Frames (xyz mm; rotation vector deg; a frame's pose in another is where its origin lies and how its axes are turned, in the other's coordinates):
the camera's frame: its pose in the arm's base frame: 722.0 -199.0 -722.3 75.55 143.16 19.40
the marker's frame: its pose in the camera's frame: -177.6 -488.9 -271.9 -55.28 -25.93 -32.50
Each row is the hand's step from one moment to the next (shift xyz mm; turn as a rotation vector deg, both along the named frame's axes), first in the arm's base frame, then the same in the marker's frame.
Working: the arm's base frame: its pose in the marker's frame: 21.6 935.7 -136.9 -14.11 -102.24 -48.10

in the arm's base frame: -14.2 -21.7 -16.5 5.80 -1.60 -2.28
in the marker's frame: 6.0 -23.2 -19.3 -1.39 -3.97 4.87
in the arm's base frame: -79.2 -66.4 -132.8 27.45 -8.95 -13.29
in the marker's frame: 93.6 -115.9 -78.3 -5.44 -21.41 22.85
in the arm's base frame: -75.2 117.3 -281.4 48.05 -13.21 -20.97
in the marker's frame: 302.8 -79.1 25.3 -9.90 -34.22 40.67
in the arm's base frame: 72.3 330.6 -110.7 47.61 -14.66 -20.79
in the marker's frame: 234.4 152.5 220.4 -10.65 -35.05 39.64
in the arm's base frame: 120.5 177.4 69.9 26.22 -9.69 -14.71
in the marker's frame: -2.2 146.6 171.5 -4.30 -22.59 21.66
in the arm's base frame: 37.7 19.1 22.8 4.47 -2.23 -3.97
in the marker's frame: -21.1 20.0 38.2 0.05 -5.22 3.67
